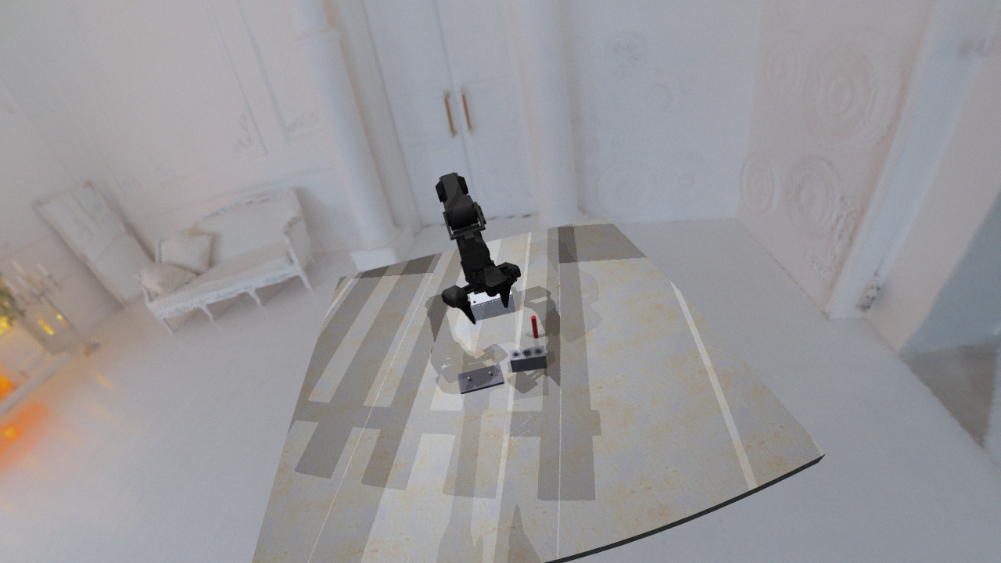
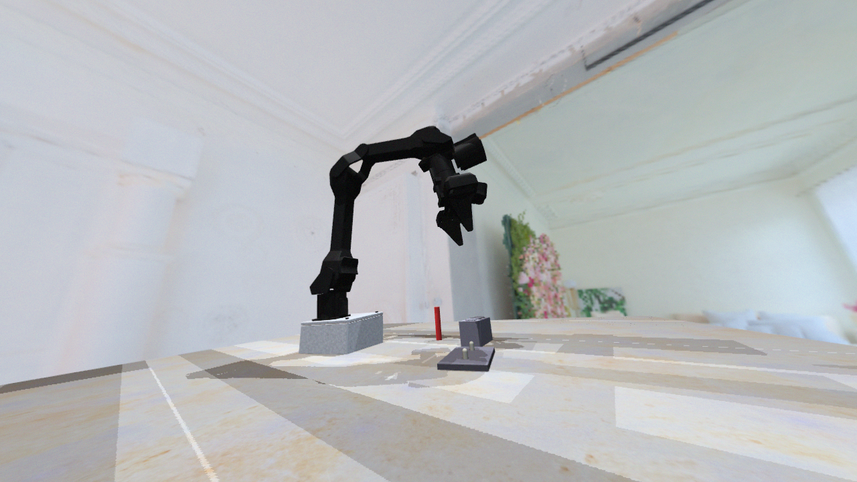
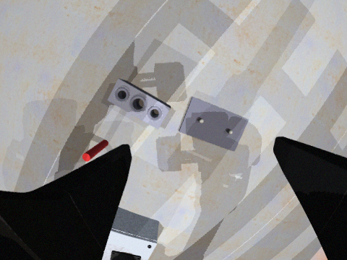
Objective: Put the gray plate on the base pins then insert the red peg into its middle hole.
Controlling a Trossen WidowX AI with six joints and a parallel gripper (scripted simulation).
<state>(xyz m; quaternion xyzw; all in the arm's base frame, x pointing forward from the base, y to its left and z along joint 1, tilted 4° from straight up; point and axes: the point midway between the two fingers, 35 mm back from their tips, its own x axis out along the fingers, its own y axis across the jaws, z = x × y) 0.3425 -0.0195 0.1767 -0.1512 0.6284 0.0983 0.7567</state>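
My gripper tip is now 18 cm above the gray plate and 7 cm to the right of it. Also, from my gripper tip: base: 21 cm below, 7 cm to the right, 1 cm behind; then red peg: 18 cm below, 13 cm to the left, 11 cm behind.
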